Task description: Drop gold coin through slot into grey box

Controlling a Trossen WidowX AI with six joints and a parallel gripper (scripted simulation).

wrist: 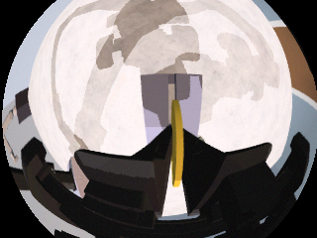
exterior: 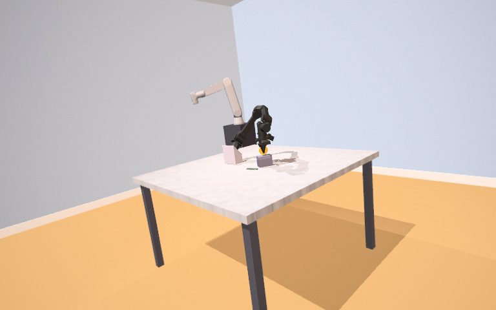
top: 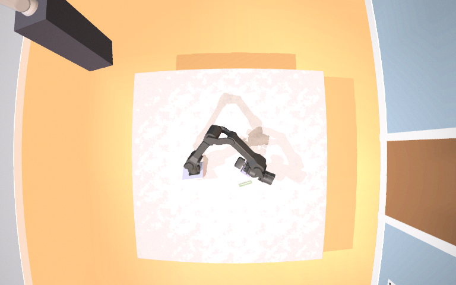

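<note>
Now: gripper tip 20 mm below the gold coin.
</note>
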